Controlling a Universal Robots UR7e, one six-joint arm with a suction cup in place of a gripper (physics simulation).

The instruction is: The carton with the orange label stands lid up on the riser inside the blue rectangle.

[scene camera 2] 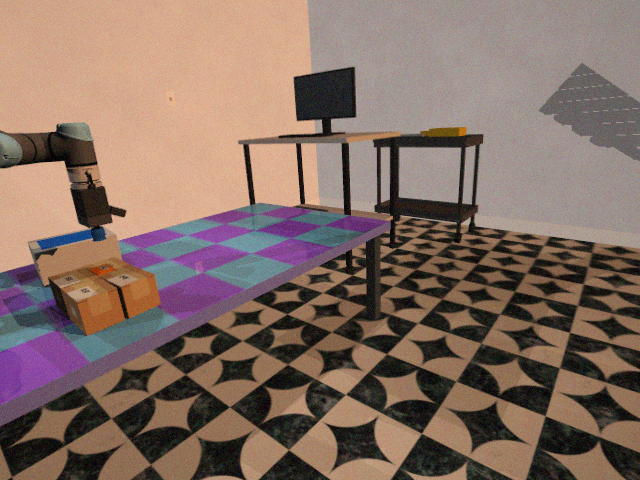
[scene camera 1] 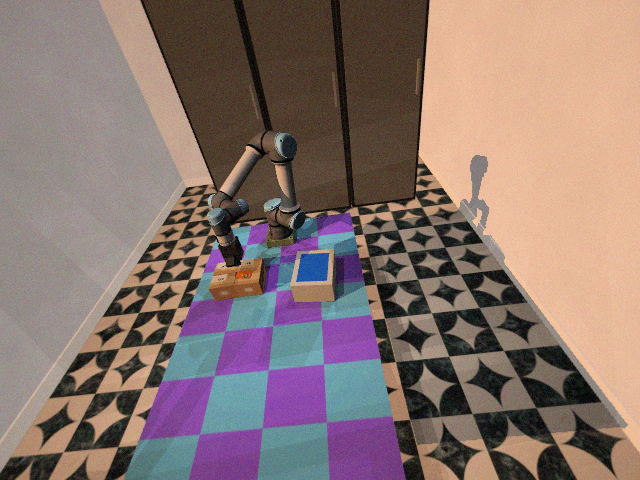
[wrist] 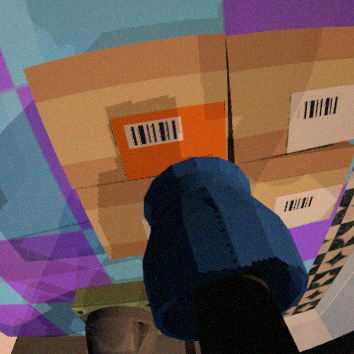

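Pixels of known places: hand at its tool point: (scene camera 2: 99, 239) (scene camera 1: 237, 264) (wrist: 198, 206); arm's base at its link origin: (scene camera 1: 280, 232) (wrist: 122, 322).
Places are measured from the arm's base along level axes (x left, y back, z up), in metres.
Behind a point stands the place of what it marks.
The carton with the orange label (scene camera 1: 250, 287) @[x -0.108, y -0.468, z 0.015 m] (scene camera 2: 102, 268) @[x -0.136, y -0.405, z 0.046 m] (wrist: 75, 127) @[x -0.081, y -0.423, z 0.046 m] stands on the checkered table, label up, in a tight block with three white-labelled cartons. In scene camera 1 it is at the block's front right. The pale riser (scene camera 1: 313, 292) @[x 0.219, y -0.549, z 0.022 m] (scene camera 2: 85, 256) @[x 0.124, y -0.429, z 0.021 m] stands apart to the block's right there, with the blue rectangle (scene camera 1: 312, 267) @[x 0.221, y -0.430, z 0.073 m] (scene camera 2: 67, 238) @[x 0.232, y -0.412, z 0.073 m] on its bare top. My suction gripper (scene camera 1: 233, 264) @[x -0.148, y -0.414, z 0.135 m] (scene camera 2: 98, 235) (wrist: 197, 167) is open, holds nothing and hangs a little above the block. In the wrist view it overlaps the orange label's lower edge and hides part of a rear carton.
White-labelled cartons (scene camera 1: 222, 279) @[x -0.259, y -0.419, z 0.045 m] (scene camera 2: 124, 279) @[x -0.282, y -0.413, z 0.046 m] (wrist: 320, 117) @[x -0.268, y -0.409, z 0.047 m] touch the orange-labelled one. The arm's base (scene camera 1: 280, 239) @[x 0.007, y -0.077, z 0.002 m] (wrist: 107, 298) @[x 0.009, y -0.080, z -0.016 m] is behind, between block and riser. A desk (scene camera 2: 356, 136) with a monitor (scene camera 2: 324, 94) and a dark cart (scene camera 2: 425, 208) stand beyond the table.
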